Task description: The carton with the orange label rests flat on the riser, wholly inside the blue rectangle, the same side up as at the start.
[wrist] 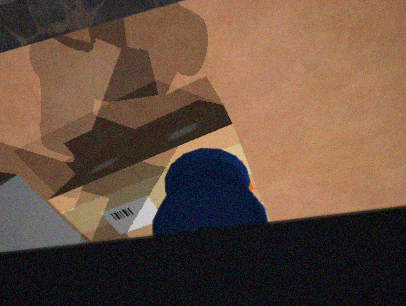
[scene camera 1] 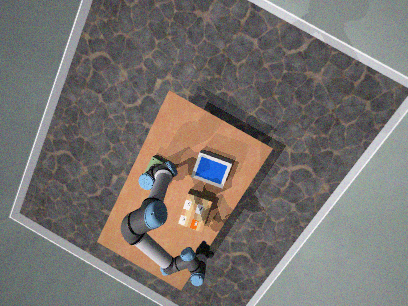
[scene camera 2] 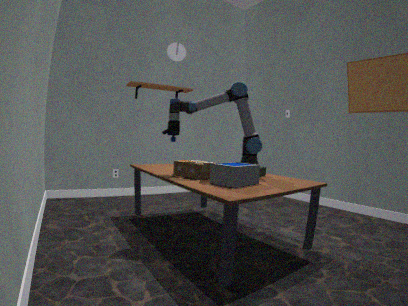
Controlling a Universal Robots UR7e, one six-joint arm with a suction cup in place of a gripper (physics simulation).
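The carton with the orange label sits at the lower right of a tight group of tan cartons on the table. In the wrist view a sliver of its label shows beside my cup. The grey riser stands beside the group; the blue rectangle on its top is bare. My gripper, a dark blue suction cup, is open and holds nothing. It hangs high above the table and hides part of the cartons in the wrist view.
Cartons with white labels touch the orange-labelled one. The wooden table carries the arm's base on a green plate. A wall shelf shows behind the arm in scene camera 2.
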